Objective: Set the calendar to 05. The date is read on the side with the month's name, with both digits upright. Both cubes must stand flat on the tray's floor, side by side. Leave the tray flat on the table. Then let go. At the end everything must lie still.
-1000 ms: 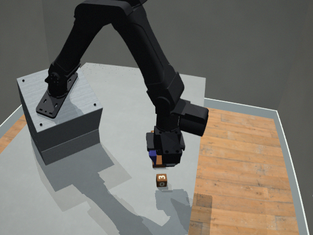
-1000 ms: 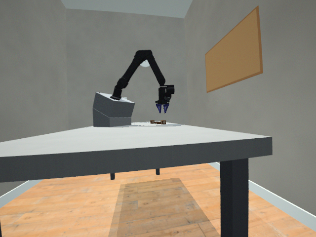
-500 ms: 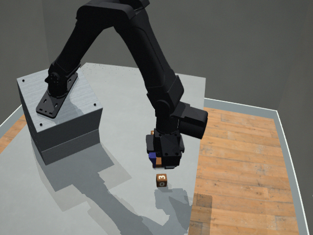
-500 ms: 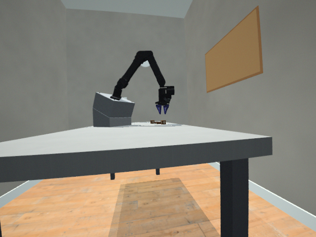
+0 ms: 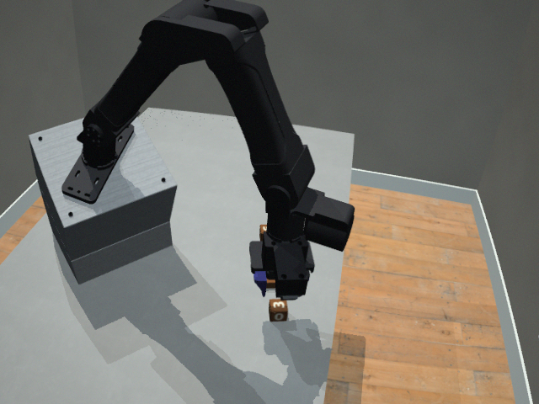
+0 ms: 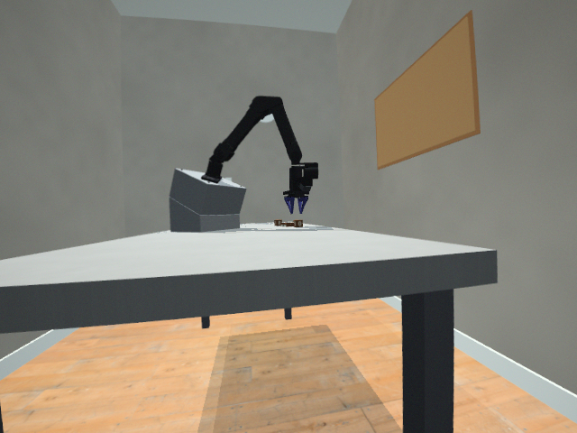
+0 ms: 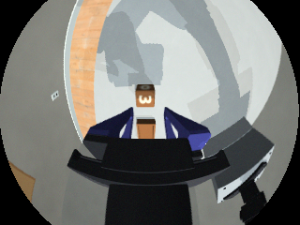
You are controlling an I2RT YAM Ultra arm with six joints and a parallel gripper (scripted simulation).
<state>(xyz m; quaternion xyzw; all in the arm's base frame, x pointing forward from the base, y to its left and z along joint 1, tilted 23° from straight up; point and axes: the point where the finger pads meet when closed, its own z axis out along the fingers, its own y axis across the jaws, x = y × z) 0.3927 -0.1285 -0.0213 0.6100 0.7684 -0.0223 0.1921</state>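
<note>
Now: hand 10 mm short of the brown wooden cube and 50 mm above it. The rest, counted from my hand: brown tray (20 mm behind, 110 mm to the left, 60 mm below).
</note>
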